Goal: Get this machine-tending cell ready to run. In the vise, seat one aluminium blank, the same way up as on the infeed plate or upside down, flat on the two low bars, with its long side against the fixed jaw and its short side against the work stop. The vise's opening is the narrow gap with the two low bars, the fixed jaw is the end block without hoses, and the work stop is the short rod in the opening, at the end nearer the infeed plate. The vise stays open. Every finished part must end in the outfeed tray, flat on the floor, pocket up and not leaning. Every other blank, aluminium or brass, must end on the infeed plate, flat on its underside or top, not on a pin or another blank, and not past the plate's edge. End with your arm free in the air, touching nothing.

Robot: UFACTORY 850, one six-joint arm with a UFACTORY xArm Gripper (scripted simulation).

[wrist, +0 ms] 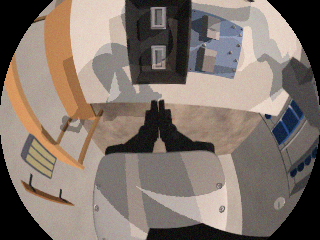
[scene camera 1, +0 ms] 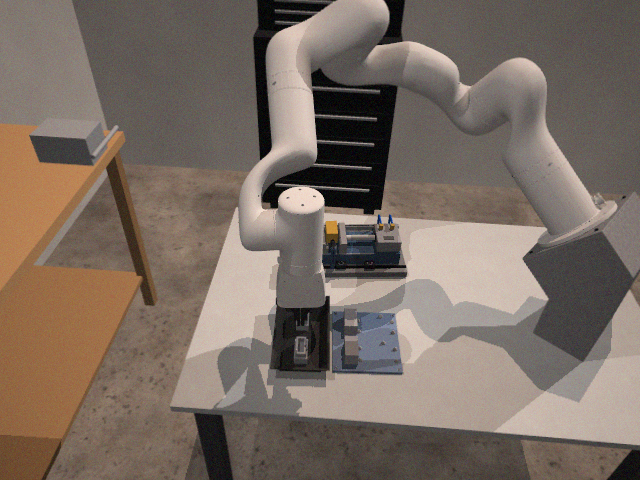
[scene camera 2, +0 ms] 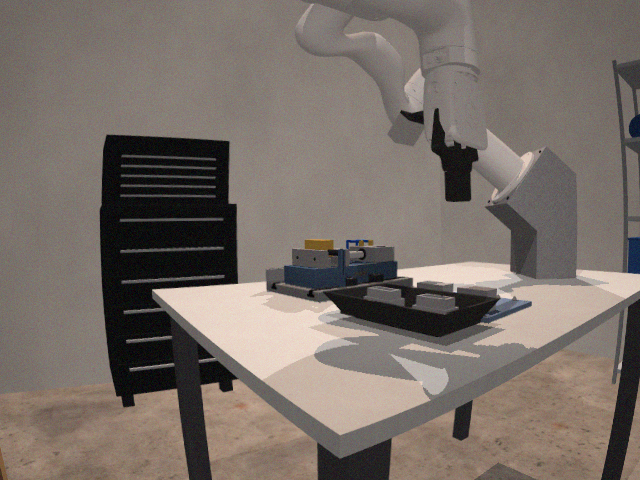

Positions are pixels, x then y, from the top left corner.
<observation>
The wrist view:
my gripper: 158,108
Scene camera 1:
blue vise: 353,246
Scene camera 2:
my gripper: 458,201
</observation>
